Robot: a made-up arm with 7 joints.
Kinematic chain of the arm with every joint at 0, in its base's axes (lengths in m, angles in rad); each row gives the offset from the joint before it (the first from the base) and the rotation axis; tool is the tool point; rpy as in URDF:
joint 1: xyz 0 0 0.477 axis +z
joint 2: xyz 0 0 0 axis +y
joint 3: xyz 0 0 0.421 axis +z
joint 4: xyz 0.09 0 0 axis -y
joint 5: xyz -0.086 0 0.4 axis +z
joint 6: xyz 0 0 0 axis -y
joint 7: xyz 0.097 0 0 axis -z
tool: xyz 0 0 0 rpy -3.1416 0 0
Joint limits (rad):
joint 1: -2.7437..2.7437
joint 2: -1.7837..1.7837
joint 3: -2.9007..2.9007
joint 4: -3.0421..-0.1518
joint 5: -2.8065..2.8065
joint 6: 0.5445..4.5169
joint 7: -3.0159..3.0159
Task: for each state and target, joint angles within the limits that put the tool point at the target. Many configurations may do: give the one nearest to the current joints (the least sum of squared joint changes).
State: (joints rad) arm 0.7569 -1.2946 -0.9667 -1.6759 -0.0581 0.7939 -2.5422
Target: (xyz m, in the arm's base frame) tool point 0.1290 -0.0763 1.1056
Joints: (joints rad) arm 0.8653 -0.9660 -0.2743 -1.7902 0.0269 0.7926 -2.5422
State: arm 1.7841 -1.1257 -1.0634 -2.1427 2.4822 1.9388 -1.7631
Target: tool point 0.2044 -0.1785 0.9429
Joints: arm 1.3937 -1.5136 -0.4306 -2.2290 2.5268 1.9479 -1.7631
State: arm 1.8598 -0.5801 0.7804 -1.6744 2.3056 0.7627 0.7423
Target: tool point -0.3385 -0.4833 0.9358
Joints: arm 2.0932 -0.8923 1.1131 -1.7227 2.2663 0.7093 0.7423
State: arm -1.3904 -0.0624 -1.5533 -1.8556 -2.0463 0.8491 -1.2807
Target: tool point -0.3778 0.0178 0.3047
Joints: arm -1.0514 -0.8901 -2.1276 -2.6539 -1.9582 0.9329 -1.2807
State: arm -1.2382 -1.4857 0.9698 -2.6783 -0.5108 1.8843 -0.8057
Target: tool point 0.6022 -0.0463 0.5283
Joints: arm -2.0505 -1.5991 1.4346 -2.1847 -0.5115 1.9590 -0.8057
